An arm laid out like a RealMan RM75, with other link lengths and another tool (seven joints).
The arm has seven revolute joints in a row. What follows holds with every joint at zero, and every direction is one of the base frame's. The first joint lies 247.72 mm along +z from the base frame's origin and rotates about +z. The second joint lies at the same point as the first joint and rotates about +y. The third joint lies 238.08 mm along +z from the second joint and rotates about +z. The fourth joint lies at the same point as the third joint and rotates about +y. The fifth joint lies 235.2 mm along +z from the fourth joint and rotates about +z. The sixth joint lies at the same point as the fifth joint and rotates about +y. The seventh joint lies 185.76 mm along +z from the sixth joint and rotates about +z. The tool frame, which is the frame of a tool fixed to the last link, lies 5 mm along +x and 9 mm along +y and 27 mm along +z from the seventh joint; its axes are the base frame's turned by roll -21, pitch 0 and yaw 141.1 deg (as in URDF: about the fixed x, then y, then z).
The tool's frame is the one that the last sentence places.
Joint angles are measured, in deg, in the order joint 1, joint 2, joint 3, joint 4, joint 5, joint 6, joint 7. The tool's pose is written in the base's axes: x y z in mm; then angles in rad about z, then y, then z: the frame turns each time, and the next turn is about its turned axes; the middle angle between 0 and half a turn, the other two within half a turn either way. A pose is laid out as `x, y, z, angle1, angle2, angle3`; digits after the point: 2 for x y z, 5 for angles.
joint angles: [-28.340 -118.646 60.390 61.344 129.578 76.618 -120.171]
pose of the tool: -235.02, 402.51, -30.19, 2.38734, 2.52654, 0.91907
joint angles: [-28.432 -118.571 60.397 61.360 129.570 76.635 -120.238]
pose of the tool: -234.58, 403.05, -29.66, 2.38661, 2.52572, 0.91918
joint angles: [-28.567 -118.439 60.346 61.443 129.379 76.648 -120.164]
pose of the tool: -233.30, 404.26, -28.26, 2.37805, 2.52426, 0.91451
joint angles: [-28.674 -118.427 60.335 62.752 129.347 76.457 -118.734]
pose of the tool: -228.22, 408.21, -23.51, 2.33518, 2.50261, 0.91386
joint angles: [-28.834 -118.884 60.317 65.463 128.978 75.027 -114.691]
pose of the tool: -215.37, 418.01, -15.33, 2.22254, 2.44769, 0.90288
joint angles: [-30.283 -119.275 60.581 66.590 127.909 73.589 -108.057]
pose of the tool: -195.90, 428.29, -13.04, 2.09167, 2.40397, 0.92690
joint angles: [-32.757 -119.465 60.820 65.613 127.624 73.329 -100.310]
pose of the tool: -179.84, 433.84, -18.74, 1.99651, 2.38982, 1.00546
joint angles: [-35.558 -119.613 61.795 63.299 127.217 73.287 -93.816]
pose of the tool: -164.93, 435.54, -31.89, 1.92565, 2.40728, 1.08481
